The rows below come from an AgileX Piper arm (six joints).
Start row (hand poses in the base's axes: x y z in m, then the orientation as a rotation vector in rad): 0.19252 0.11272 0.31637 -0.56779 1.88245 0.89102
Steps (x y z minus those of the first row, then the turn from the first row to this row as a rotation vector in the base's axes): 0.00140 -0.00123 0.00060 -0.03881 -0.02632 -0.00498; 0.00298 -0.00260 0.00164 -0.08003 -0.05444 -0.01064; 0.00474 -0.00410 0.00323 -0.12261 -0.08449 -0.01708; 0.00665 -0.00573 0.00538 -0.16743 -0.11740 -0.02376; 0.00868 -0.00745 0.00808 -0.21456 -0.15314 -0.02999; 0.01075 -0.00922 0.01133 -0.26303 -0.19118 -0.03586; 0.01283 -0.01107 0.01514 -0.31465 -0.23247 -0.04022; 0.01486 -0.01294 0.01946 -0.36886 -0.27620 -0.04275; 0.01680 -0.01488 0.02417 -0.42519 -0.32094 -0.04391; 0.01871 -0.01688 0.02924 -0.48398 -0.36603 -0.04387; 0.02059 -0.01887 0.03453 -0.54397 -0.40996 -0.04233; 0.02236 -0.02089 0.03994 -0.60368 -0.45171 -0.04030; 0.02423 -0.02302 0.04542 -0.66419 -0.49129 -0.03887; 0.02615 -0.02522 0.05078 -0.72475 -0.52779 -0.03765; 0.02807 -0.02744 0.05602 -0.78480 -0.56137 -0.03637
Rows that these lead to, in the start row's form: 0.19392 0.11149 0.31697 -0.59540 1.88009 0.84151; 0.19550 0.11012 0.31801 -0.62397 1.87661 0.78852; 0.19726 0.10862 0.31960 -0.65272 1.87122 0.73290; 0.19917 0.10699 0.32175 -0.68292 1.86330 0.67382; 0.20120 0.10527 0.32445 -0.71515 1.85266 0.61169; 0.20327 0.10350 0.32770 -0.74846 1.83921 0.54759; 0.20535 0.10165 0.33151 -0.78516 1.82253 0.48018; 0.20738 0.09978 0.33583 -0.82483 1.80290 0.41049; 0.20932 0.09784 0.34054 -0.86623 1.78135 0.33921; 0.21123 0.09584 0.34561 -0.90910 1.75850 0.26614; 0.21311 0.09385 0.35090 -0.95263 1.73523 0.19318; 0.21488 0.09183 0.35631 -0.99486 1.71217 0.12151; 0.21675 0.08970 0.36179 -1.03537 1.68980 0.04942; 0.21867 0.08750 0.36715 -1.07404 1.66881 -0.02183; 0.22059 0.08528 0.37239 -1.11099 1.64892 -0.09166
